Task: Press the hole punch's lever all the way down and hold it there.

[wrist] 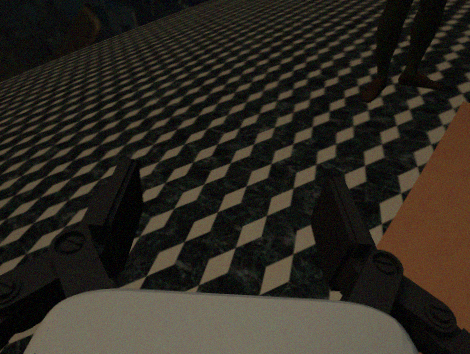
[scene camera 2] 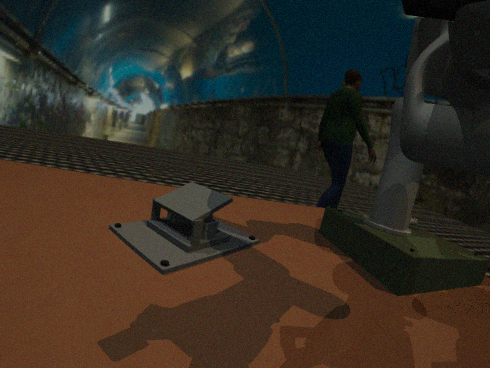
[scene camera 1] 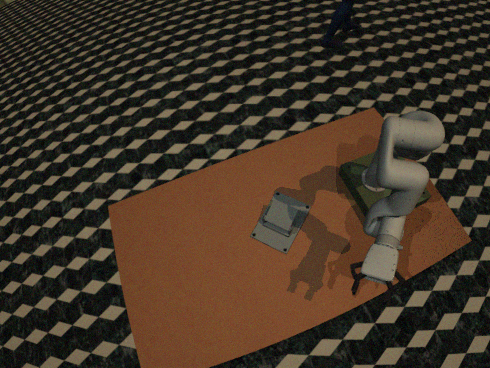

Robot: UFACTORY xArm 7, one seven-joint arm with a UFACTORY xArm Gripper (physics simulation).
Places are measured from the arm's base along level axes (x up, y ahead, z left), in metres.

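Pixels of known places: gripper, fingertip midpoint: (wrist: 231,190) (scene camera 1: 368,298); arm's base, origin of the base link: (scene camera 2: 385,227) (scene camera 1: 374,180).
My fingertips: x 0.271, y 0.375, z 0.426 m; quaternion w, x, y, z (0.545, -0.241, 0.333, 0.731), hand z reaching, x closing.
Observation:
Ahead of a thing's pixels: the offset from my fingertips to its middle. Level surfaces: height alone.
The grey hole punch @(dx -0.335, dy +0.070, dz -0.451 m) (scene camera 1: 270,240) (scene camera 2: 145,246) sits on the orange table, its flat base plate carrying dark round spots near the corners. Its broad flat lever @(dx -0.268, dy +0.070, dz -0.451 m) (scene camera 1: 283,214) (scene camera 2: 193,201) stands raised and tilted over the body, with an open gap under it in scene camera 2. My gripper (scene camera 1: 373,289) (wrist: 231,190) is open and empty, held above the table's near right edge in scene camera 1, well apart from the punch. The wrist view shows the two dark fingers wide apart; the punch does not show there. The fingers do not show in scene camera 2.
The arm's green base block (scene camera 1: 354,187) (scene camera 2: 360,250) stands on the orange table @(dx -0.341 m) (scene camera 1: 190,280) (scene camera 2: 50,250) (wrist: 440,215), right of the punch. Arm shadows fall beside the punch. A person (scene camera 1: 340,22) (scene camera 2: 341,125) (wrist: 392,45) stands on the checkered floor beyond the table.

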